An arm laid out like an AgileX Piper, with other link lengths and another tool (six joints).
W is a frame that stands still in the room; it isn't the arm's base.
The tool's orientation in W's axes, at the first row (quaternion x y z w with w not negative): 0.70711 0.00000 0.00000 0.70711
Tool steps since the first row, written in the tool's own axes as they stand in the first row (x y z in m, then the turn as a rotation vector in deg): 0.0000 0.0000 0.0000 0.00 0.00 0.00; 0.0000 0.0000 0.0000 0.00 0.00 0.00; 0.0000 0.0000 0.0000 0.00 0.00 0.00; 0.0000 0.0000 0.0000 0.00 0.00 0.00; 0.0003 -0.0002 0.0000 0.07 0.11 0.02; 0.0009 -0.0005 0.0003 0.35 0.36 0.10; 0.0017 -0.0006 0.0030 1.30 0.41 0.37; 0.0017 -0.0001 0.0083 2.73 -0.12 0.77; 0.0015 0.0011 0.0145 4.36 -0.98 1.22; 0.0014 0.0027 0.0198 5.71 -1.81 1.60; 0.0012 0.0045 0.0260 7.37 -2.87 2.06
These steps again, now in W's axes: 0.0000 0.0000 0.0000 0.00 0.00 0.00; 0.0000 0.0000 0.0000 0.00 0.00 0.00; 0.0000 0.0000 0.0000 0.00 0.00 0.00; 0.0000 0.0000 0.0000 0.00 0.00 0.00; 0.0003 0.0000 -0.0002 0.07 -0.02 0.11; 0.0009 -0.0003 -0.0005 0.35 -0.10 0.36; 0.0017 -0.0030 -0.0006 1.30 -0.37 0.41; 0.0017 -0.0083 -0.0001 2.73 -0.77 -0.12; 0.0015 -0.0145 0.0011 4.36 -1.22 -0.98; 0.0014 -0.0198 0.0027 5.71 -1.60 -1.81; 0.0012 -0.0260 0.0045 7.37 -2.06 -2.87
